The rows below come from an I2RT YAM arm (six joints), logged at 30 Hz.
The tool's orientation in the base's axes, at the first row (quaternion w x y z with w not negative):
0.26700, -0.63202, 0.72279, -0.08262
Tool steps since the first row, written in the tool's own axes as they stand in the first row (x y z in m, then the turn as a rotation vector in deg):
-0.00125, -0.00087, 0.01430, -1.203, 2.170, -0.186
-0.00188, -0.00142, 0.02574, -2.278, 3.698, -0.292
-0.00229, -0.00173, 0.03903, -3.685, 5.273, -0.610
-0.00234, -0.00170, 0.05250, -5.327, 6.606, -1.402
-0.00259, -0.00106, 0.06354, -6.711, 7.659, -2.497
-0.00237, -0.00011, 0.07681, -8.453, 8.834, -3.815
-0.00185, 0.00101, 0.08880, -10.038, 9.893, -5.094
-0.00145, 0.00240, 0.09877, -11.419, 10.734, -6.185
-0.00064, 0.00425, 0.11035, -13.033, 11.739, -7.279
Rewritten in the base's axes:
0.00784, 0.00415, -0.01132, -1.908, 1.518, -0.496
0.01397, 0.00715, -0.02054, -3.225, 2.811, -0.802
0.02078, 0.01038, -0.03150, -4.669, 4.385, -0.857
0.02736, 0.01337, -0.04286, -6.120, 6.035, -0.336
0.03223, 0.01614, -0.05240, -7.492, 7.319, 0.497
0.03790, 0.01900, -0.06409, -9.058, 8.920, 1.562
0.04278, 0.02133, -0.07487, -10.513, 10.358, 2.604
0.04644, 0.02338, -0.08403, -11.699, 11.600, 3.529
0.05046, 0.02547, -0.09487, -13.014, 13.096, 4.447

